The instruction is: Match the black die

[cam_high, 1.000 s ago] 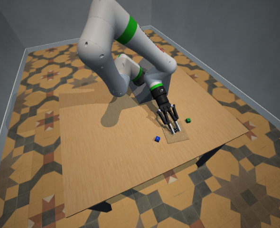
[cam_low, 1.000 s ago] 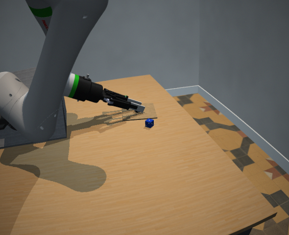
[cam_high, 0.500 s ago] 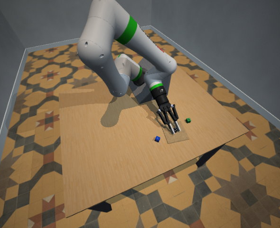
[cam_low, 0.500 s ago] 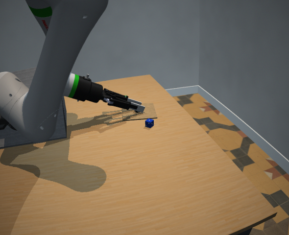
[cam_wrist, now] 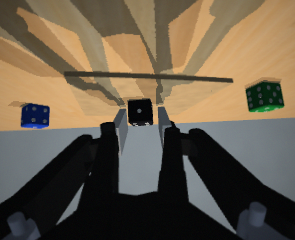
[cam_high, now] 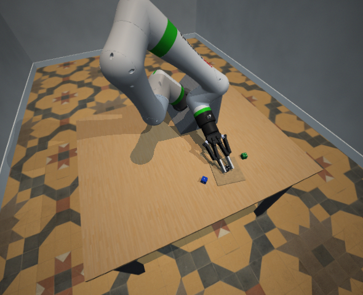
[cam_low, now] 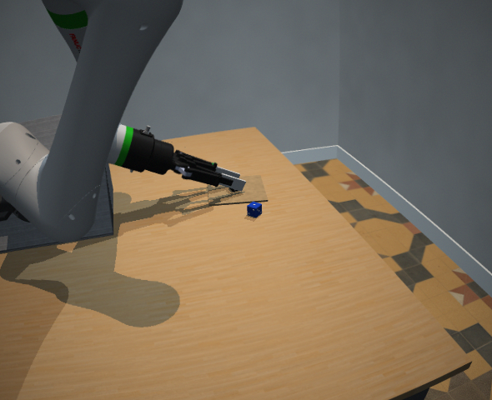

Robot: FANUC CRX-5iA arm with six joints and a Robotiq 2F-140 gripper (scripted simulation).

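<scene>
Now: the black die 20 mm below my hand and 10 mm ahead of it. Round my hand: green die 130 mm to the left, 20 mm below, 20 mm behind; tan mat 30 mm below, 20 mm ahead; blue die 130 mm to the right, 20 mm below, 20 mm ahead.
</scene>
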